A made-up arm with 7 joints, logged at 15 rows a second.
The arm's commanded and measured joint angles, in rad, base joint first. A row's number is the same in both.
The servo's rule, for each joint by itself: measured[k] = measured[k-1] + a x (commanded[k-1-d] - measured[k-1]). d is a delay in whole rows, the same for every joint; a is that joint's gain. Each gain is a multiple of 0.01, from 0.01 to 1. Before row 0 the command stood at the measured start. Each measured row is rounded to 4 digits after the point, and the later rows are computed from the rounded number. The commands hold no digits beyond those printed.
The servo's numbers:
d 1
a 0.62 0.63 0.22 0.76 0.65 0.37 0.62
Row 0, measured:
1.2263, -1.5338, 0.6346, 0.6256, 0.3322, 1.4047, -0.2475
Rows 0 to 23, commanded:
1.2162, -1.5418, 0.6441, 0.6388, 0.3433, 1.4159, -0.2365
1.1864, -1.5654, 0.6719, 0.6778, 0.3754, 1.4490, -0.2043
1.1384, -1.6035, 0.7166, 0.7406, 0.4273, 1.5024, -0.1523
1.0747, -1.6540, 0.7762, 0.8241, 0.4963, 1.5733, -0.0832
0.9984, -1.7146, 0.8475, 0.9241, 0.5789, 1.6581, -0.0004
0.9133, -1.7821, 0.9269, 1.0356, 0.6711, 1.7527, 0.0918
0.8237, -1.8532, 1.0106, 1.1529, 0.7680, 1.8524, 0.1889
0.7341, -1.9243, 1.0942, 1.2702, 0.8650, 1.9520, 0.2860
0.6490, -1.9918, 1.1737, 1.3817, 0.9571, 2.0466, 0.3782
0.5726, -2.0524, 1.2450, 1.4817, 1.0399, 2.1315, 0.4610
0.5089, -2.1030, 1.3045, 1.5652, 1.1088, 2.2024, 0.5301
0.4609, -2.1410, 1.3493, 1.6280, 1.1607, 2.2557, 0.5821
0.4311, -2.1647, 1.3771, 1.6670, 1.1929, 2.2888, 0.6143
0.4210, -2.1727, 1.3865, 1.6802, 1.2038, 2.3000, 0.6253
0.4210, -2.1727, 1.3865, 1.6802, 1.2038, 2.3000, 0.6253
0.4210, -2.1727, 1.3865, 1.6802, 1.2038, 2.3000, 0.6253
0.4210, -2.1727, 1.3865, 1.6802, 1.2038, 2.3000, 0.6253
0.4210, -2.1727, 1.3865, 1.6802, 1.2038, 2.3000, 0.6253
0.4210, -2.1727, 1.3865, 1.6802, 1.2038, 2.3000, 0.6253
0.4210, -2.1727, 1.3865, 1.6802, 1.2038, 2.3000, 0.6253
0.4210, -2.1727, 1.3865, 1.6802, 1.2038, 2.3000, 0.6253
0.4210, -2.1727, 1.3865, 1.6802, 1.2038, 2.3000, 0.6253
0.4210, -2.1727, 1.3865, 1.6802, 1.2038, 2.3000, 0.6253
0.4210, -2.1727, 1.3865, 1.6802, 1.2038, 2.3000, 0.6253
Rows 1 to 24, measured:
1.2263, -1.5338, 0.6346, 0.6256, 0.3322, 1.4047, -0.2475
1.2200, -1.5388, 0.6367, 0.6356, 0.3394, 1.4088, -0.2407
1.1992, -1.5556, 0.6444, 0.6677, 0.3628, 1.4237, -0.2181
1.1615, -1.5858, 0.6603, 0.7231, 0.4047, 1.4528, -0.1773
1.1077, -1.6288, 0.6858, 0.7999, 0.4642, 1.4974, -0.1190
1.0399, -1.6829, 0.7214, 0.8943, 0.5388, 1.5569, -0.0455
0.9614, -1.7454, 0.7666, 1.0017, 0.6248, 1.6293, 0.0396
0.8760, -1.8133, 0.8203, 1.1166, 0.7179, 1.7118, 0.1322
0.7880, -1.8832, 0.8806, 1.2333, 0.8135, 1.8007, 0.2276
0.7018, -1.9516, 0.9451, 1.3461, 0.9068, 1.8917, 0.3210
0.6217, -2.0151, 1.0111, 1.4492, 0.9933, 1.9804, 0.4078
0.5518, -2.0705, 1.0756, 1.5374, 1.0684, 2.0625, 0.4836
0.4954, -2.1149, 1.1358, 1.6063, 1.1284, 2.1340, 0.5447
0.4555, -2.1463, 1.1889, 1.6524, 1.1703, 2.1913, 0.5879
0.4341, -2.1629, 1.2324, 1.6735, 1.1921, 2.2315, 0.6111
0.4260, -2.1691, 1.2663, 1.6786, 1.1997, 2.2568, 0.6199
0.4229, -2.1714, 1.2927, 1.6798, 1.2024, 2.2728, 0.6232
0.4217, -2.1722, 1.3133, 1.6801, 1.2033, 2.2829, 0.6245
0.4213, -2.1725, 1.3294, 1.6802, 1.2036, 2.2892, 0.6250
0.4211, -2.1726, 1.3420, 1.6802, 1.2037, 2.2932, 0.6252
0.4210, -2.1727, 1.3518, 1.6802, 1.2038, 2.2957, 0.6253
0.4210, -2.1727, 1.3594, 1.6802, 1.2038, 2.2973, 0.6253
0.4210, -2.1727, 1.3654, 1.6802, 1.2038, 2.2983, 0.6253
0.4210, -2.1727, 1.3700, 1.6802, 1.2038, 2.2989, 0.6253

